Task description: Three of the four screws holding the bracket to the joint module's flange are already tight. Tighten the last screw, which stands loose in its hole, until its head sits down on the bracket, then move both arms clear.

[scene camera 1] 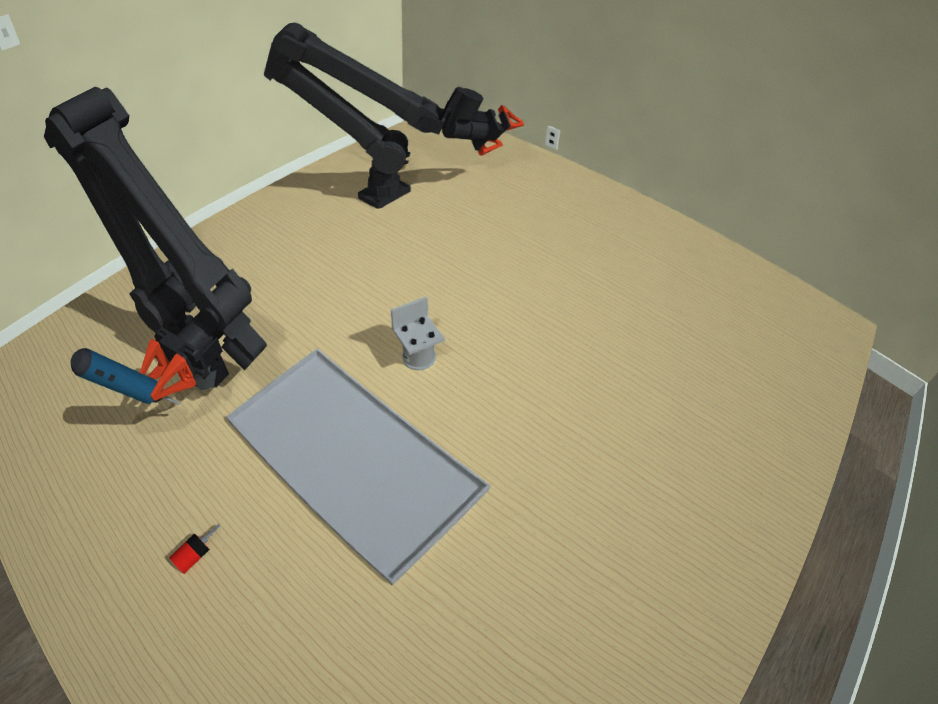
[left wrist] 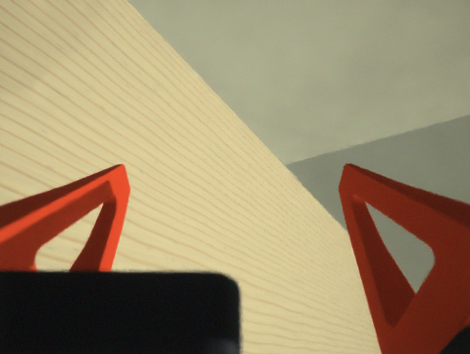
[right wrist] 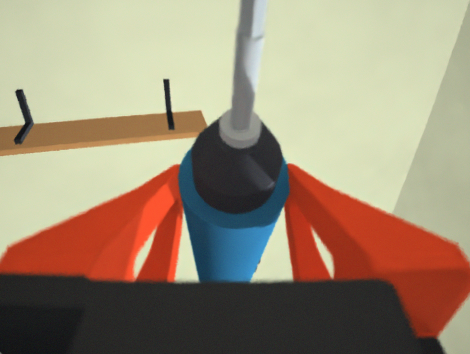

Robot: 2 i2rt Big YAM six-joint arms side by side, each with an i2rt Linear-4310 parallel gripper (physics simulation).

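Where they show: left gripper, fingertip midpoint: (scene camera 1: 512, 133) (left wrist: 234, 176); right gripper, fingertip midpoint: (scene camera 1: 144, 392) (right wrist: 233, 177); left arm's base, link origin: (scene camera 1: 384, 194).
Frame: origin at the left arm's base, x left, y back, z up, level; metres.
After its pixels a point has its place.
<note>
The grey bracket (scene camera 1: 411, 312) {x -0.335, y -0.432, z 0.091 m} sits on the round joint module (scene camera 1: 418, 356) {x -0.368, y -0.478, z 0.035 m} near the middle of the table. Several black screw heads show on its flat face; which one stands higher is too small to tell. My right gripper (scene camera 1: 160, 380) (right wrist: 233, 177) {x -0.791, y -0.277, z 0.154 m} is shut on a blue electric screwdriver (scene camera 1: 117, 377) {x -0.815, y -0.301, z 0.234 m} (right wrist: 227, 247) {x -0.773, y -0.271, z 0.174 m}, holding it tilted above the table at the picture's left, well away from the bracket. Its metal bit (right wrist: 245, 75) {x -0.758, y -0.271, z 0.102 m} points away from the fingers in the right wrist view. My left gripper (scene camera 1: 503, 134) {x 0.279, y -0.194, z 0.149 m} (left wrist: 234, 176) {x 0.279, y -0.194, z 0.149 m} is open and empty, raised at the back, far from the bracket.
A grey shallow tray (scene camera 1: 309, 496) {x -0.681, y -0.529, z 0.004 m} lies in front of the bracket. A small red and black screwdriver (scene camera 1: 187, 554) {x -0.893, y -0.483, z 0.032 m} lies on the table left of the tray. Walls stand behind both arms. A brown wall rail (right wrist: 100, 131) with black hooks shows in the right wrist view.
</note>
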